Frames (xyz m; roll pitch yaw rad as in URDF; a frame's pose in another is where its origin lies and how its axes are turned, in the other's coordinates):
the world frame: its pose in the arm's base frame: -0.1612 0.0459 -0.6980 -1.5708 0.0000 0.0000
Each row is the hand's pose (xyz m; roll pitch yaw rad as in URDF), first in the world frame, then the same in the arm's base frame.
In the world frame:
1: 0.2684 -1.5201 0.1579 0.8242 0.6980 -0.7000
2: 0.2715 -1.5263 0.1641 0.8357 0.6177 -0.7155
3: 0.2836 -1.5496 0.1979 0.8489 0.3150 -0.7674
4: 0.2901 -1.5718 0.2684 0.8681 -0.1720 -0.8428
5: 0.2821 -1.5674 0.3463 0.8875 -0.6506 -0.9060
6: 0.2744 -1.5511 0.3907 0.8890 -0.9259 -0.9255
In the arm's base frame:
1: 0.1072 0.2038 0.8221 -0.2504 -0.5162 -0.8315
2: 0.1103 0.2100 0.8283 -0.2688 -0.5642 -0.7552
3: 0.1224 0.2438 0.8516 -0.4315 -0.7210 -0.4251
4: 0.1289 0.3143 0.8738 -0.8924 -0.8264 0.2554
5: 0.1209 0.3922 0.8694 -1.3412 -0.6768 0.8897
6: 0.1132 0.4366 0.8531 -1.4971 -0.5009 1.1460

